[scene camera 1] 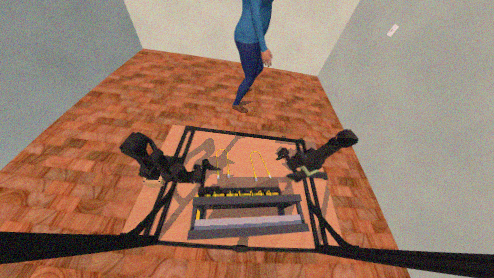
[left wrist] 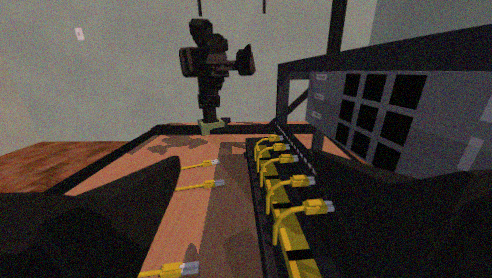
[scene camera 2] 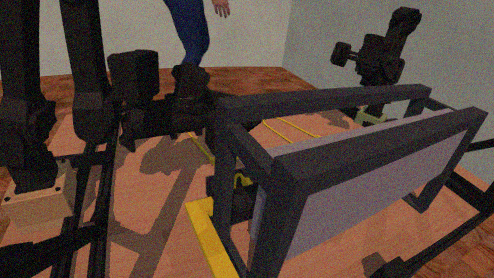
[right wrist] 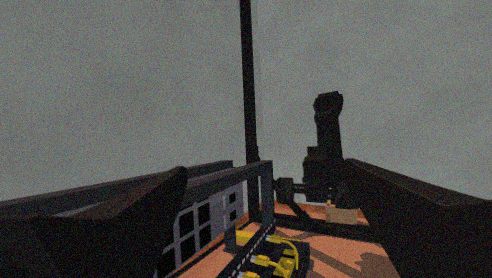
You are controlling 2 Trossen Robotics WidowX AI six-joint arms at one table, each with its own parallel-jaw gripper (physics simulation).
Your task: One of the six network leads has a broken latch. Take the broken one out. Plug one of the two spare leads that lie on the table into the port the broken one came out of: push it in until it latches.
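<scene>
Several yellow leads sit in a row on the black strip beside the dark rack frame; which latch is broken cannot be told. Two spare leads lie looped on the table: the left one is close to my left gripper, the other is right of it. A spare plug shows low in the left wrist view. My left gripper is open and empty, low near the strip's left end. My right gripper is open and empty, right of the spare leads.
The dark rack frame stands at the front, with a grey panel of black square openings facing the wrist cameras. A yellow bar lies at its left end. Black rails edge the table. A person stands behind it.
</scene>
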